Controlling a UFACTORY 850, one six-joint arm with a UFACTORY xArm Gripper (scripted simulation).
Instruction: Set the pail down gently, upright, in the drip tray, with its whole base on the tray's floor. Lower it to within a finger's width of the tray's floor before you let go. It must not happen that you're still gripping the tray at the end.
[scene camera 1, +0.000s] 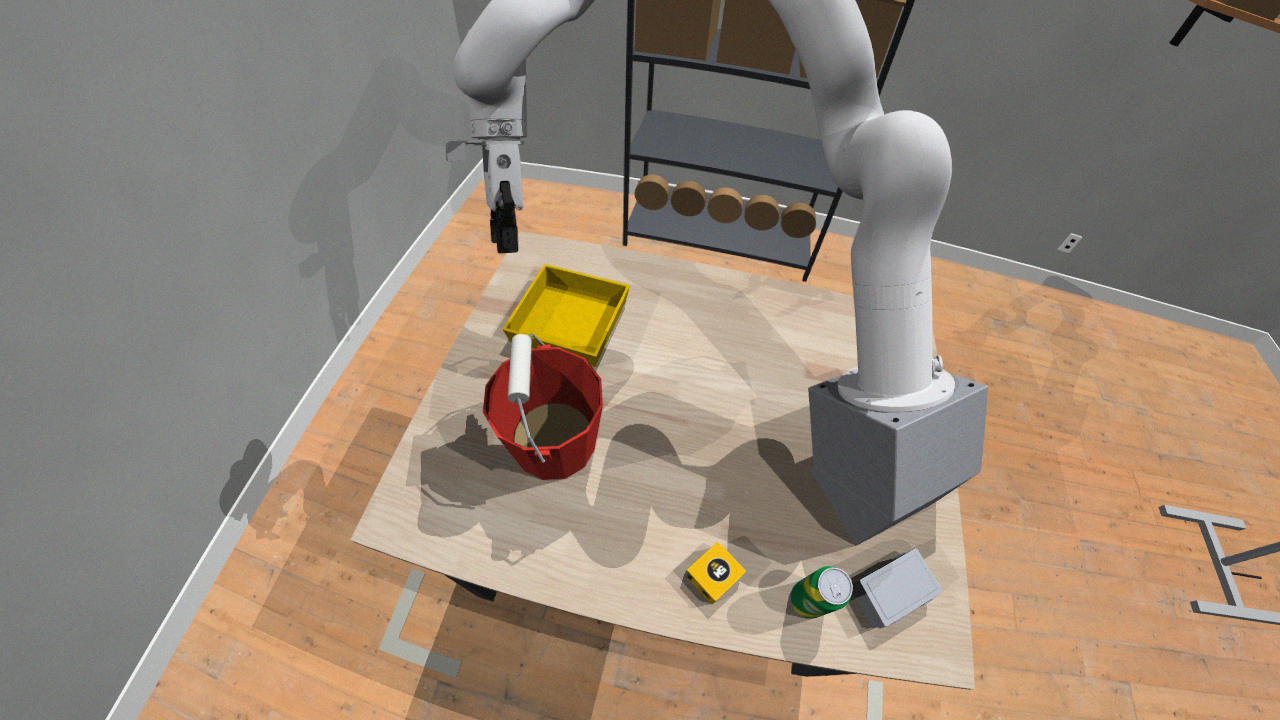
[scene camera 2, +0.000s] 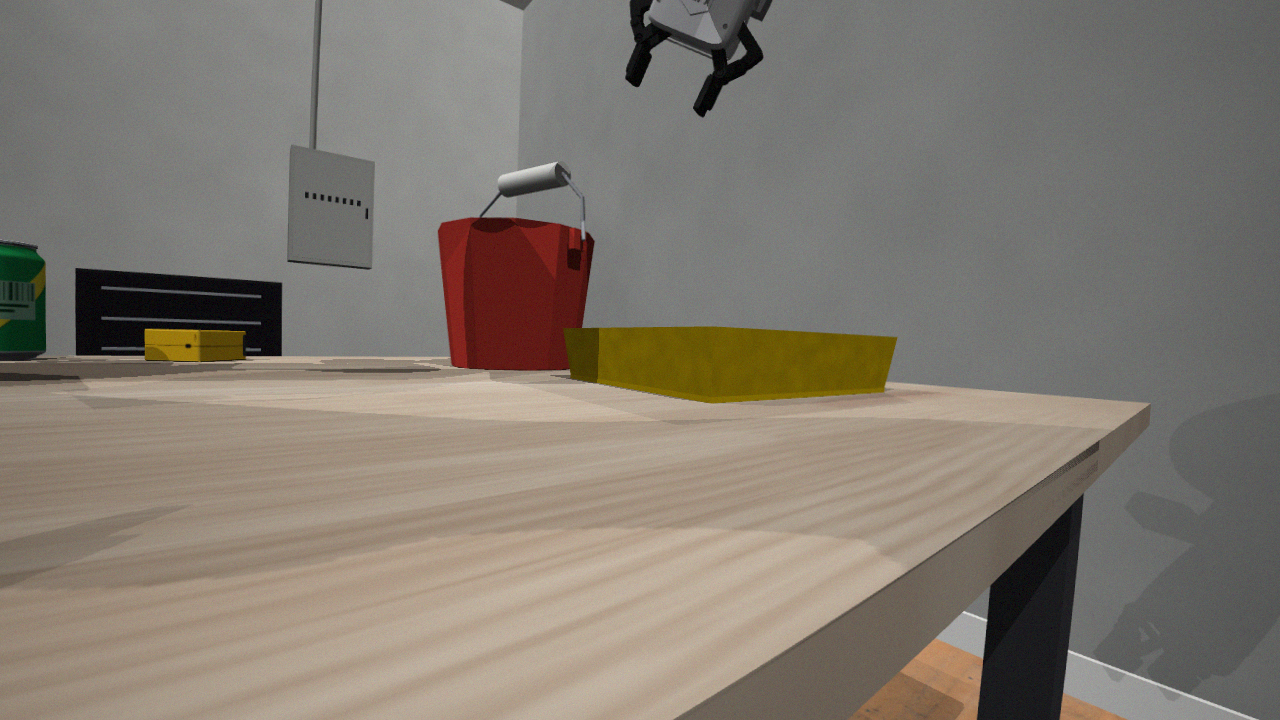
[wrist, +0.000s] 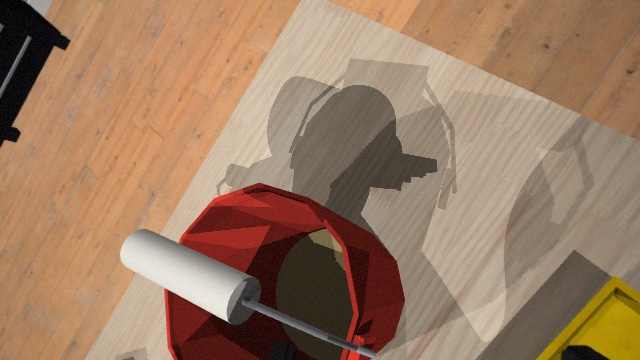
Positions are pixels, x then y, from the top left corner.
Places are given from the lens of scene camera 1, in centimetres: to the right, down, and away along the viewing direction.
my gripper (scene camera 1: 504, 247): -22, -18, 75
red pail (scene camera 1: 565, 393): -14, 6, 91
yellow drip tray (scene camera 1: 574, 309): -15, -12, 110
grey box (scene camera 1: 886, 595): 40, 38, 71
The marked spots on the yellow drip tray and the red pail are 26 cm apart.
